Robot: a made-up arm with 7 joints. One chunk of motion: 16 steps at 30 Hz.
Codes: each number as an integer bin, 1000 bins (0 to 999) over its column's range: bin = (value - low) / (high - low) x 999, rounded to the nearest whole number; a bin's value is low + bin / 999 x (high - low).
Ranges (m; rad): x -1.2..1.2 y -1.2..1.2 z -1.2..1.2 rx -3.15..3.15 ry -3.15..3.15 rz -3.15..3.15
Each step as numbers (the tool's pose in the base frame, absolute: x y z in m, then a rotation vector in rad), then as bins.
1 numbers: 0.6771 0.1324 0.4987 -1.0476 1.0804 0.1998
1 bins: 781 555 707 333 671 531
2 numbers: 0.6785 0.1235 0.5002 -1.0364 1.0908 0.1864
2 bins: 782 551 708 335 672 529
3 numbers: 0.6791 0.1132 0.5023 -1.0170 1.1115 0.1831
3 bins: 782 547 709 338 676 529
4 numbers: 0.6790 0.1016 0.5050 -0.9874 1.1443 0.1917
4 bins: 782 542 710 343 681 530
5 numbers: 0.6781 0.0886 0.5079 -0.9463 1.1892 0.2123
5 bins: 782 536 711 349 688 533
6 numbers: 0.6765 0.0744 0.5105 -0.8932 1.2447 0.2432
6 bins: 781 530 712 358 697 538
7 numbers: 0.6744 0.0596 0.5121 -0.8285 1.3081 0.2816
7 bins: 780 524 713 368 707 544
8 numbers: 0.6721 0.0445 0.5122 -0.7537 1.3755 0.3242
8 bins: 779 518 713 380 718 551
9 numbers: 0.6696 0.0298 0.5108 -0.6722 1.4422 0.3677
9 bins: 778 512 712 393 728 558
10 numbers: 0.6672 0.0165 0.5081 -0.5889 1.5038 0.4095
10 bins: 777 506 711 406 738 564
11 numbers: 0.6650 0.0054 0.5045 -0.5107 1.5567 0.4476
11 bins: 776 502 709 419 746 570
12 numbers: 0.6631 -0.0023 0.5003 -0.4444 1.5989 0.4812
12 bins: 776 499 708 429 753 576
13 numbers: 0.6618 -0.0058 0.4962 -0.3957 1.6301 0.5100
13 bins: 775 497 706 437 758 580
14 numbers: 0.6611 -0.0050 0.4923 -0.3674 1.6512 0.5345
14 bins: 775 497 704 441 761 584
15 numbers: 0.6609 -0.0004 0.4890 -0.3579 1.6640 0.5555
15 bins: 775 499 703 443 763 588
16 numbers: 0.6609 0.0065 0.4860 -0.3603 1.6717 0.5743
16 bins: 775 502 702 442 765 591
